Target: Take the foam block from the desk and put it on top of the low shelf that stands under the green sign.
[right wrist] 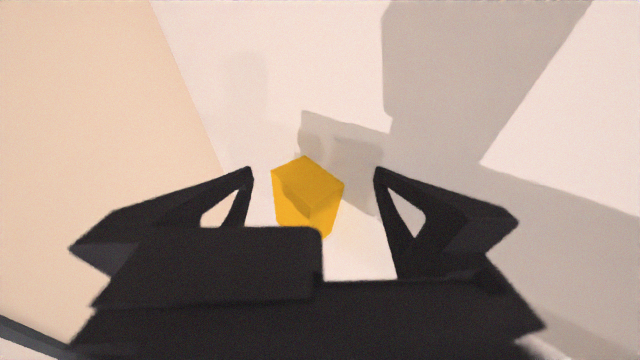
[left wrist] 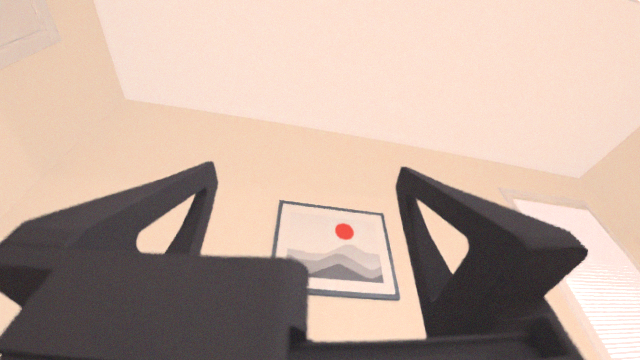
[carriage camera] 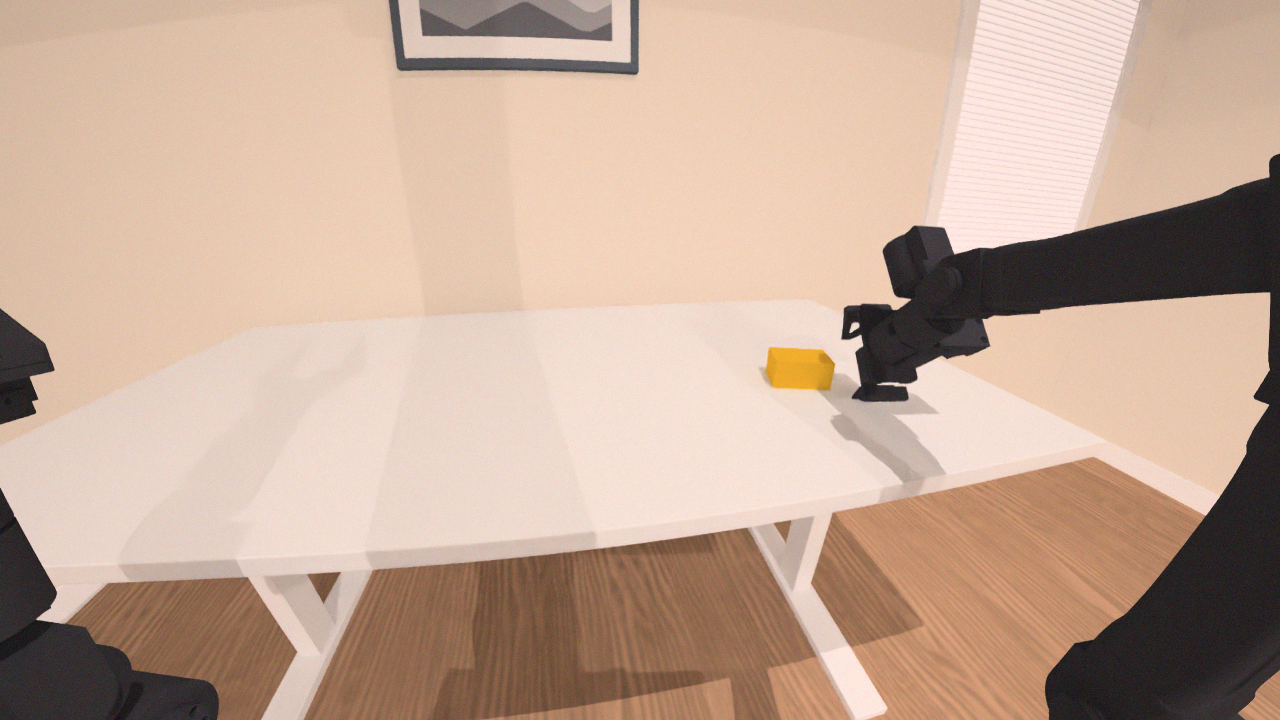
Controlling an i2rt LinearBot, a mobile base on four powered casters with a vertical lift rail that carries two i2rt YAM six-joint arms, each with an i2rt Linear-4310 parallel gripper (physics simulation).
Scene:
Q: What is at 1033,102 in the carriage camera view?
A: A window with white blinds.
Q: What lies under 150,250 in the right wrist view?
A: My right gripper.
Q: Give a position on a yellow foam block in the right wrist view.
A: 304,193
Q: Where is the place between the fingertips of my right gripper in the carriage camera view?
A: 850,367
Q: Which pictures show the yellow foam block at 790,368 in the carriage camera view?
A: The right wrist view and the carriage camera view only.

